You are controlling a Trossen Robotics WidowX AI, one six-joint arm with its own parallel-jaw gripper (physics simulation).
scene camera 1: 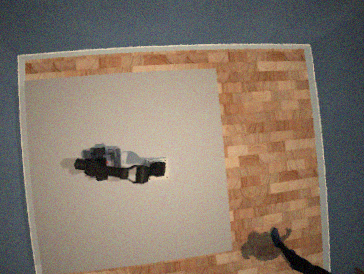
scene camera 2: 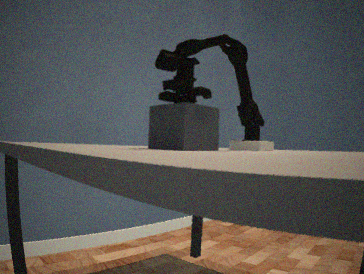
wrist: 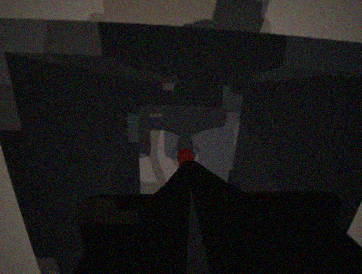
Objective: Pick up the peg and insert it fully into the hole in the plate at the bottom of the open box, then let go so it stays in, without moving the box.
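Places are measured from the arm's base along level axes (x ahead, y left, z up), in centimetres.
Pixels of known places: gripper, fingertip midpoint: (wrist: 189, 166); arm's base, link origin: (scene camera 1: 160, 167) (scene camera 2: 252, 141).
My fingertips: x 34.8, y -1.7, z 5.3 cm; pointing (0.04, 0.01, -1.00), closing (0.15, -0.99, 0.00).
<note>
Ahead of a thing's pixels: the offset from my fingertips to its top centre. Level surfaces: height alone.
The open grey box @(dz +4.6, dx -0.7, dy -0.1 cm) (scene camera 1: 117, 156) (scene camera 2: 185, 127) (wrist: 305, 105) stands on the table, and its dark walls surround the centre of the wrist view. The red peg @(dz -0.4, dx -0.8, dy -0.1 cm) (scene camera 1: 106, 162) (wrist: 185, 156) shows as a small red patch at the box's middle, just beyond the fingertips. The plate @(dz -3.1, dx -0.7, dy -0.1 cm) (wrist: 212, 150) at the bottom shows partly; a darker patch lies by the peg, and how deep the peg sits in the hole cannot be told. My gripper (wrist: 189, 166) points down into the box. Its fingers are shut with nothing between them. Scene camera 2 has the fingertips hidden behind the box wall.
The arm's pale base (scene camera 2: 251, 145) stands on the table @(dz -9.2 cm) (scene camera 1: 175, 110) (scene camera 2: 320, 165) beside the box. The arm arches over from it and covers part of the box from above. A person's dark leg (scene camera 1: 295, 259) shows on the wooden floor, away from the table.
</note>
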